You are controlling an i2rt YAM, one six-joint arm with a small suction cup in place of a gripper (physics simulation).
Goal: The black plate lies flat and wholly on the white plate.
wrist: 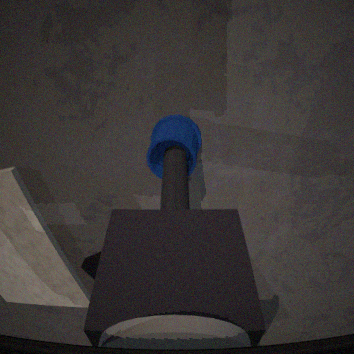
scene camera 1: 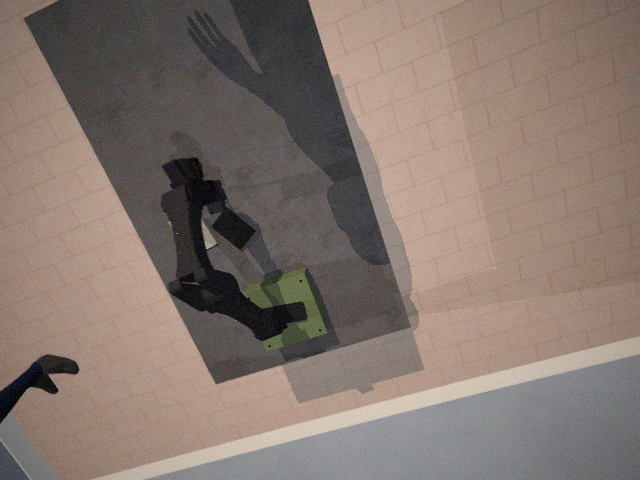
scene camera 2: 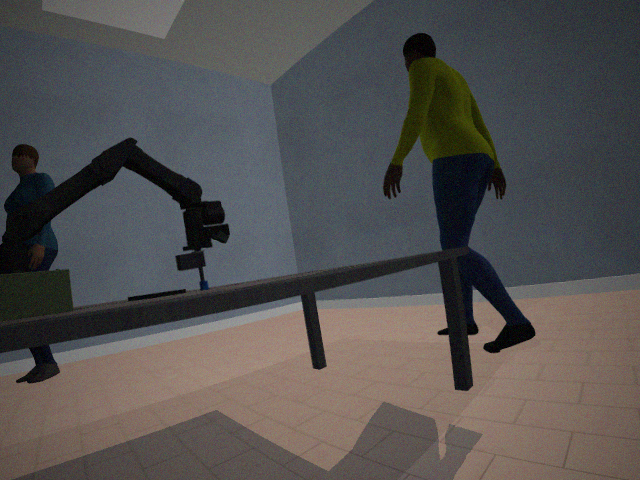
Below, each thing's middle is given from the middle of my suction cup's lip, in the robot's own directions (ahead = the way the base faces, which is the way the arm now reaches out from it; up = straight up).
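White plate (wrist: 43,275): 130 mm behind my suction cup, 150 mm to the left of it, 10 mm below. Black plate (scene camera 1: 228,224): my suction cup 140 mm past it, 10 mm to the left of it.
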